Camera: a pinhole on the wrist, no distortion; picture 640 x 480 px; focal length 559.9 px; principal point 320.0 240.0 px. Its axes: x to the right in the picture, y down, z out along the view. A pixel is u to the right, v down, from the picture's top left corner.
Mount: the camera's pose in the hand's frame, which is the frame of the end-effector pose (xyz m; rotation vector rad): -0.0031 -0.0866 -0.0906 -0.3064 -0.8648 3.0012
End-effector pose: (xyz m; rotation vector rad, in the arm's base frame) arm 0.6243 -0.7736 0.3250 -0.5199 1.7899 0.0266
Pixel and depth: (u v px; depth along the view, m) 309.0 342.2 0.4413
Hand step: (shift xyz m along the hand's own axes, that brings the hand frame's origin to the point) -0.0733 -0.3879 0.2344
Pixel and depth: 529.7 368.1 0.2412
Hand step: -0.1342 -0.2553 0.0635
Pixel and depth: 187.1 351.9 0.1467
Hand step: 0.0050 -0.1907 0.0220
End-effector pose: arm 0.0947 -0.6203 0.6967 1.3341 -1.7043 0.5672
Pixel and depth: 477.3 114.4 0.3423
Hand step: -0.1656 -0.1963 0.2158
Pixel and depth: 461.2 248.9 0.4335
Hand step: -0.1913 -0.3146 0.2449
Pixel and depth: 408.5 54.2 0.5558
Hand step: -0.2029 -0.2179 0.4511
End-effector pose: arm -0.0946 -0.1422 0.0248 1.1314 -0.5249 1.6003
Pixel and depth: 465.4 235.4 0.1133
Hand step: -0.0533 -0.1438 -0.0016
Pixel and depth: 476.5 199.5 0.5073
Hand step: -0.2392 -0.3146 0.3230
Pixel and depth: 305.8 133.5 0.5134
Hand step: -0.0916 -0.2749 0.3890
